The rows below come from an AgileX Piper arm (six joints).
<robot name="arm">
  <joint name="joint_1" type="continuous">
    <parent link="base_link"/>
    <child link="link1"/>
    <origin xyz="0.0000 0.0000 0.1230"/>
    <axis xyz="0 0 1"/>
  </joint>
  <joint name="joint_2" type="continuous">
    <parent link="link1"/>
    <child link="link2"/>
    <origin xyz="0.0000 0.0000 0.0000"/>
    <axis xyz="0 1 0"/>
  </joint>
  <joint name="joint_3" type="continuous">
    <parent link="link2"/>
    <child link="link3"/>
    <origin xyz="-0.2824 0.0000 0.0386"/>
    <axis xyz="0 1 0"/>
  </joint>
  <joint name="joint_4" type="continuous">
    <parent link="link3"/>
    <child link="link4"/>
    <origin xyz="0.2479 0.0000 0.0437"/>
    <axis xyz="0.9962 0 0.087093"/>
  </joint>
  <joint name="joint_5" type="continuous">
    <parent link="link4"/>
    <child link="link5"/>
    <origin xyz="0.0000 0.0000 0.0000"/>
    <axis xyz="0 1 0"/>
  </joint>
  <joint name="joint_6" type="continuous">
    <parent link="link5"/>
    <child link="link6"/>
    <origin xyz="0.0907 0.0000 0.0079"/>
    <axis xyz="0.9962 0 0.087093"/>
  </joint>
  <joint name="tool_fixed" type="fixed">
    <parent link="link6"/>
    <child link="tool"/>
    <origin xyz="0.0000 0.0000 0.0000" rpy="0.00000 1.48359 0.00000"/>
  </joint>
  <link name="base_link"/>
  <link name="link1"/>
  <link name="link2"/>
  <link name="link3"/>
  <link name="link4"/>
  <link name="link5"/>
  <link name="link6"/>
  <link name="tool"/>
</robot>
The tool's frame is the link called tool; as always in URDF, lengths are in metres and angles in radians. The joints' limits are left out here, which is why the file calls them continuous.
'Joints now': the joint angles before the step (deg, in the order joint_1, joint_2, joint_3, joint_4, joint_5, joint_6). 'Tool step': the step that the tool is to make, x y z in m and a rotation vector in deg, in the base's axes. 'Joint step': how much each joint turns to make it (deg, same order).
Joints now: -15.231, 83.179, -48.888, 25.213, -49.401, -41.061
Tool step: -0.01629, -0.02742, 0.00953, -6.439, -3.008, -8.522
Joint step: -5.364, 0.000, 0.000, -0.864, -6.618, -3.500
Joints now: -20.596, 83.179, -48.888, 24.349, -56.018, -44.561
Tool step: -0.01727, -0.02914, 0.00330, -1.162, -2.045, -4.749
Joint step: -6.692, 0.000, -0.001, -2.704, -1.537, 2.831
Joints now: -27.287, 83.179, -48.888, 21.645, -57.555, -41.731
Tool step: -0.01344, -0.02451, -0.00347, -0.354, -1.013, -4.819
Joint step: -5.175, 1.165, -0.001, -0.732, -1.919, 1.389
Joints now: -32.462, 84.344, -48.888, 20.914, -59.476, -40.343
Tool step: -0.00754, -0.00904, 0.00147, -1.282, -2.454, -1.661
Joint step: -2.229, 0.493, -0.001, -1.004, -2.820, 1.978
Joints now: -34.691, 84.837, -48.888, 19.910, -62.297, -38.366
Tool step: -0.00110, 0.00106, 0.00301, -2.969, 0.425, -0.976
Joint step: -0.139, 0.000, 0.000, -1.097, -1.963, -1.716
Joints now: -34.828, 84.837, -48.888, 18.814, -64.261, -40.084
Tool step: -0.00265, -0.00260, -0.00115, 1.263, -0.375, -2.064
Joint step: -0.001, 0.000, 0.001, 2.712, -0.001, -1.331
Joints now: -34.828, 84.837, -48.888, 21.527, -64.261, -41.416
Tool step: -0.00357, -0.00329, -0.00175, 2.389, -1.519, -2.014
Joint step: -0.001, 0.000, 0.000, 3.604, 0.001, -0.329
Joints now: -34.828, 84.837, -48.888, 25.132, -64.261, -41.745
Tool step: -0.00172, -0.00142, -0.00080, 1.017, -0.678, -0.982
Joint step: 0.000, 0.000, 0.001, 1.650, -0.072, -0.224
